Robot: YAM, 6 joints.
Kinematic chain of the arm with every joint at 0, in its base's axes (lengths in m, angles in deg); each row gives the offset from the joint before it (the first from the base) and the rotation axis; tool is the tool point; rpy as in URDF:
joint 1: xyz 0 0 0.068 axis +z
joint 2: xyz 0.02 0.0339 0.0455 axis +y
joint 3: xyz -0.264 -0.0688 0 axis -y
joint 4: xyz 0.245 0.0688 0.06 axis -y
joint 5: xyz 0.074 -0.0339 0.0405 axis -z
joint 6: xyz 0.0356 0 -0.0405 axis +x
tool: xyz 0 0 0 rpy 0 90 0
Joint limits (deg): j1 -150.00..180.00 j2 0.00..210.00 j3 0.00..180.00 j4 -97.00..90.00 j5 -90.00..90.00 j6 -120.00..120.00
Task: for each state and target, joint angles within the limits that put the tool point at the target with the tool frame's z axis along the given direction. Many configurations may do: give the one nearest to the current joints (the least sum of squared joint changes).
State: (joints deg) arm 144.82 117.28 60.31 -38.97 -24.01 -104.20
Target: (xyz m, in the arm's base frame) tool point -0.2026 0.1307 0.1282 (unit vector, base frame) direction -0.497 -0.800 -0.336
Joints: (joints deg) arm 139.28 103.22 49.37 -59.54 -68.53 -104.20
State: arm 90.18 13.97 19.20 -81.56 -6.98 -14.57
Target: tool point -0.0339 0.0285 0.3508 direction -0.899 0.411 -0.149
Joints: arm 97.74 17.71 50.26 -48.29 -56.69 -14.57
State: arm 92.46 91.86 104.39 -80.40 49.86 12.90
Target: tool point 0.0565 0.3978 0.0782 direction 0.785 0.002 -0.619
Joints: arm 85.89 128.84 79.93 -35.72 51.54 12.90
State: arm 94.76 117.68 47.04 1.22 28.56 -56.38
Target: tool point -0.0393 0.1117 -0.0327 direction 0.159 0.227 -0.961
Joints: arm 113.46 132.73 6.30 45.01 13.66 -56.38
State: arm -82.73 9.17 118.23 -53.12 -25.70 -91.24
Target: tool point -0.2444 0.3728 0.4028 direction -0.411 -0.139 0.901
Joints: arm -58.69 4.12 129.60 -29.48 25.05 -91.24
